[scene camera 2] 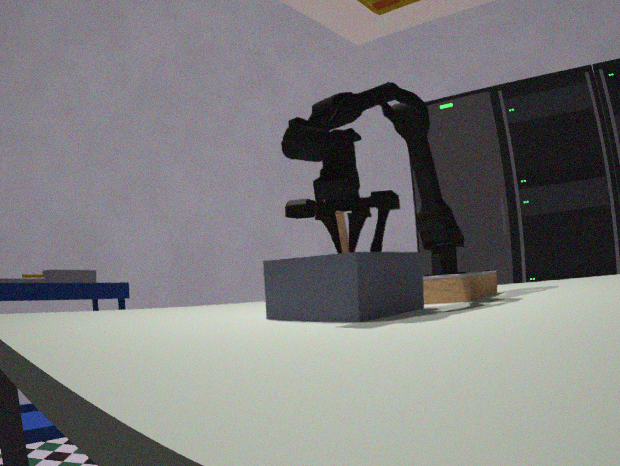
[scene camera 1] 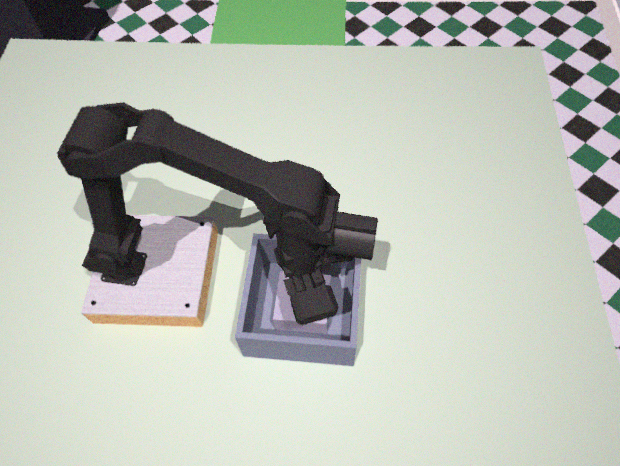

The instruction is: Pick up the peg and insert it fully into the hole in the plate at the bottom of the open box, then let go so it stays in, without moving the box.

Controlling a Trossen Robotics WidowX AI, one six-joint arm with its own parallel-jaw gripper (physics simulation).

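Frame: origin at the arm's base, x ahead, y left, z up, level; centimetres.
Where they show: gripper, fingertip midpoint: (scene camera 1: 298,286); arm's base, origin of the base link: (scene camera 2: 445,275) (scene camera 1: 124,267).
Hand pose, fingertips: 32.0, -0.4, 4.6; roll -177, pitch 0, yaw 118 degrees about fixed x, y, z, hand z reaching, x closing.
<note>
Each offset is from my fingertips to the centre of the thing, as dx, dy, dz.
The grey-blue open box @(+0.5, +0.0, -4.9) (scene camera 1: 295,349) (scene camera 2: 310,288) stands on the table beside the robot's base. The pale plate @(+0.5, +0.0, -6.3) (scene camera 1: 283,313) at its bottom shows partly in scene camera 1; the arm covers its hole. My gripper (scene camera 2: 344,249) points down over the box, its fingertips at about the height of the rim in scene camera 2. It is shut on the wooden peg @(+1.1, +0.6, +3.5) (scene camera 2: 342,230), which stands nearly upright with a slight tilt between the fingers. The peg's lower end is hidden behind the box wall, and the peg does not show in scene camera 1.
The arm's base stands on a wooden block (scene camera 1: 165,290) (scene camera 2: 461,289) left of the box in scene camera 1, with a narrow gap between them. The box walls surround the plate on all sides. Dark cabinets (scene camera 2: 556,150) stand in the background.
</note>
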